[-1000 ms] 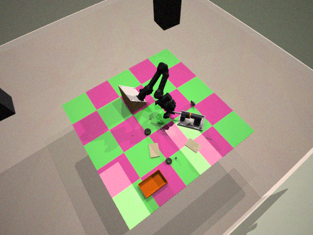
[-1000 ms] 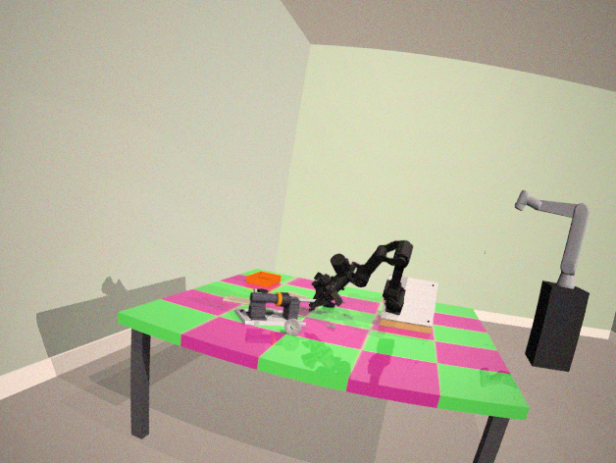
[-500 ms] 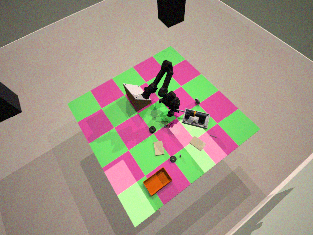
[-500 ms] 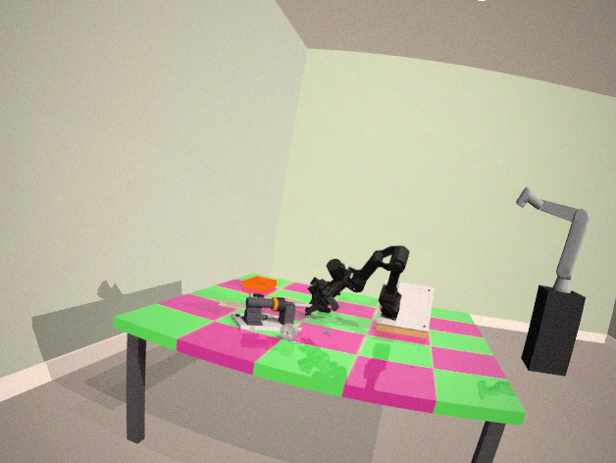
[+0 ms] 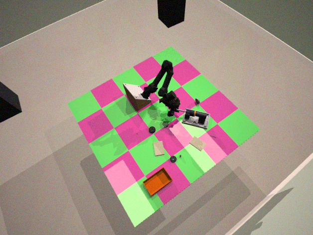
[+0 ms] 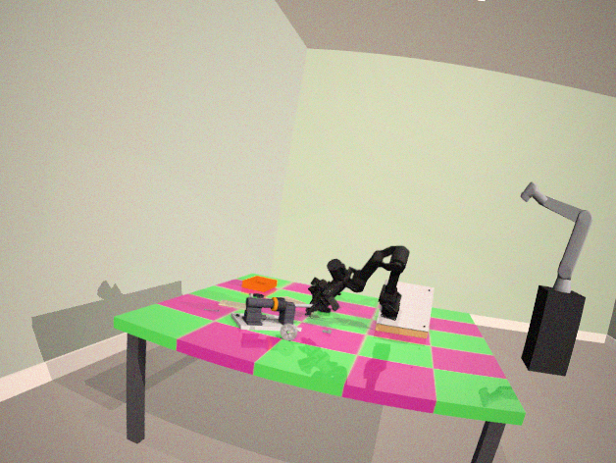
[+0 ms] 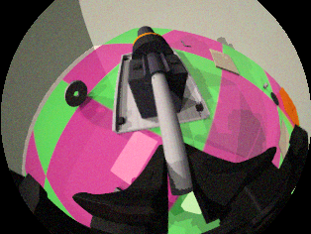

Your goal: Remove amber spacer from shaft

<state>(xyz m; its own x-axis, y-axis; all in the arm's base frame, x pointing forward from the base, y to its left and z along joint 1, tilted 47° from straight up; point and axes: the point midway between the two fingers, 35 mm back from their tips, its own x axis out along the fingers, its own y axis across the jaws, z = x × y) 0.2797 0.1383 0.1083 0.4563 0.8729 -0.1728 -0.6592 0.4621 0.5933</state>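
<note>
Now: gripper tip 5 cm short of the grey shaft, 4 cm to the right of it and 2 cm below it. Round my gripper tip: grey gear 22 cm to the left, 3 cm below, 1 cm behind; then amber spacer 10 cm ahead, 9 cm to the left, 2 cm above; then orange tray 48 cm to the right, 41 cm ahead, 5 cm below.
</note>
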